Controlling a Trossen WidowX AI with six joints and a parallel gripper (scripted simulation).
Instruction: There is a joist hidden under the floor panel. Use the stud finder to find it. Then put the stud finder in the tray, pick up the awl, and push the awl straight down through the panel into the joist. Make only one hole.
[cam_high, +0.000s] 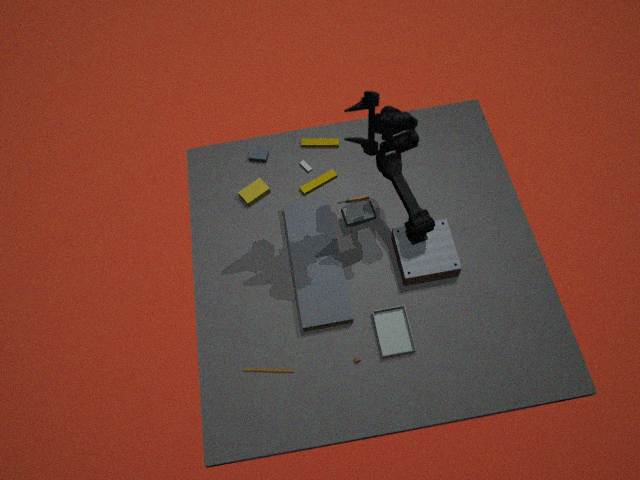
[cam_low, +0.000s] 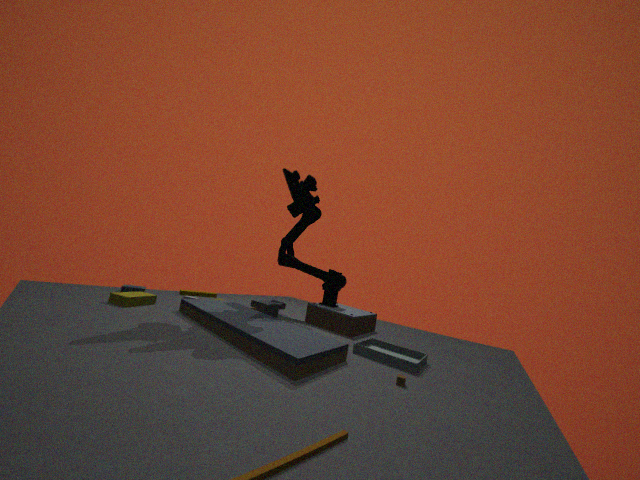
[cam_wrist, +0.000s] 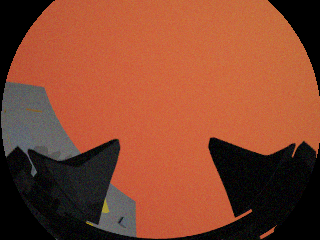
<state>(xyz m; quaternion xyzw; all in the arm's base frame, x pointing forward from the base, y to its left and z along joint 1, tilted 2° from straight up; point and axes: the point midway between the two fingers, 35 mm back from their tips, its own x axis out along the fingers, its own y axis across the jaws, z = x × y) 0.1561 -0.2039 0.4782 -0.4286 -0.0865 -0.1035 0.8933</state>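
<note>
Right now my gripper tip is 550 mm above the stud finder, 50 mm past it and 10 mm to the right of it. Also, from my gripper tip: white piece: 560 mm below, 310 mm to the right, 70 mm ahead; awl: 560 mm below, 80 mm to the right, 40 mm behind; tray: 550 mm below, 480 mm to the left, 20 mm ahead.
</note>
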